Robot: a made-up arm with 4 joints.
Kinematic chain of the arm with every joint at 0, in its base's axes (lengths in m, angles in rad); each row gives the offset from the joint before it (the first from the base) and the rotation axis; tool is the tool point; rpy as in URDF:
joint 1: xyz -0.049 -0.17 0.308 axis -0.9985 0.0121 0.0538
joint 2: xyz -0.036 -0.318 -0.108 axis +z
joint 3: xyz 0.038 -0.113 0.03 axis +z
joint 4: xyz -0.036 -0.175 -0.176 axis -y
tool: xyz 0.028 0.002 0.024 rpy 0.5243 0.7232 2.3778
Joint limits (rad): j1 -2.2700..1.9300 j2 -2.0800..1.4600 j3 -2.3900..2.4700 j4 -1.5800..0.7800
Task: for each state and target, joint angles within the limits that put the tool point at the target. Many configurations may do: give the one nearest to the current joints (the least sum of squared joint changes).
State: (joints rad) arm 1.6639 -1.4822 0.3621 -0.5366
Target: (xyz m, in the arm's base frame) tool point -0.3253 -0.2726 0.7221
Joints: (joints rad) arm 1.9300 -1.4511 -0.2419 0.2890
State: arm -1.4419 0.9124 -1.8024 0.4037
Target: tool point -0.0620 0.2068 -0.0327
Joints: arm -1.9546 1.2748 -1.7753 0.3884
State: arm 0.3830 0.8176 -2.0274 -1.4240
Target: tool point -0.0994 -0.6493 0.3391
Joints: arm 0.6708 1.3698 -2.3710 -1.2493
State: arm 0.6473 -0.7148 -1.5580 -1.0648
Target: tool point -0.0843 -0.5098 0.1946
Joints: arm 0.5191 -1.3122 -2.3900 -1.0638
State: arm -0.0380 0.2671 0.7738 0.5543
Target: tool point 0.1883 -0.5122 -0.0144
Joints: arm -0.2788 0.8096 0.6867 0.7800
